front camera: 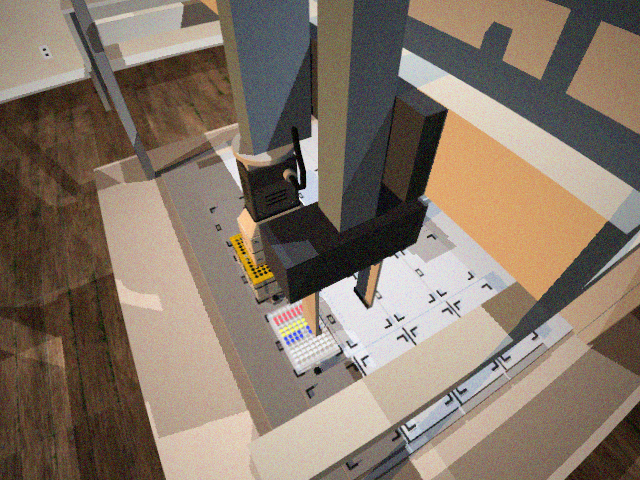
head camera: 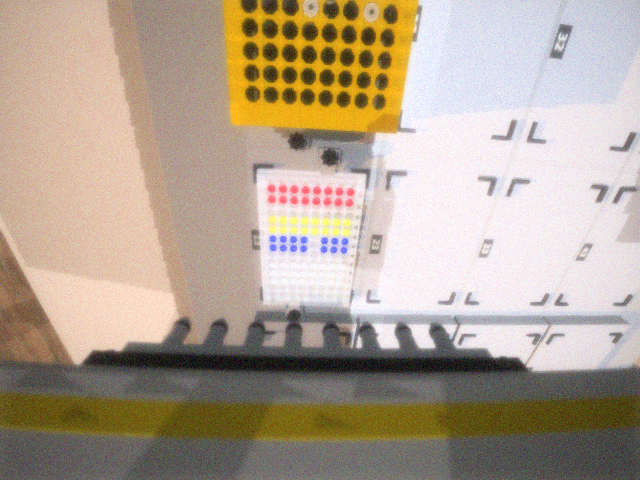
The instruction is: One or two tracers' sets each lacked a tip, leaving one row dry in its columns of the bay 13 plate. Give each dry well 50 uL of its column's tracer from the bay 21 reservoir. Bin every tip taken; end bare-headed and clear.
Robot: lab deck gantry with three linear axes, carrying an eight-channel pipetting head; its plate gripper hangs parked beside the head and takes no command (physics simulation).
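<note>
The bay 13 plate [front camera: 292, 330] [head camera: 310, 266] has two red, two yellow and two blue columns; the head view shows both blue columns blank at the fifth well from the left, the red and yellow ones full. The pipetting head [front camera: 271, 188] hangs above the deck; its eight nozzles [head camera: 293, 335] look bare, beyond the plate's lower edge in the head view. The yellow tip rack [front camera: 236, 242] [head camera: 310, 116] shows dark round positions and two pale ones. The parked plate gripper [front camera: 342, 320] has its fingers wide apart, nothing seen between them. The bay 21 reservoir and the tip bin do not show.
Dark knobs [head camera: 297, 141] [head camera: 329, 156] stand between rack and plate, and another knob [head camera: 293, 314] at the plate's lower edge. Bay labels 23 [head camera: 375, 243] and 33 [head camera: 485, 248] lie to the right. A pale frame wall [front camera: 170, 330] borders the deck on the left.
</note>
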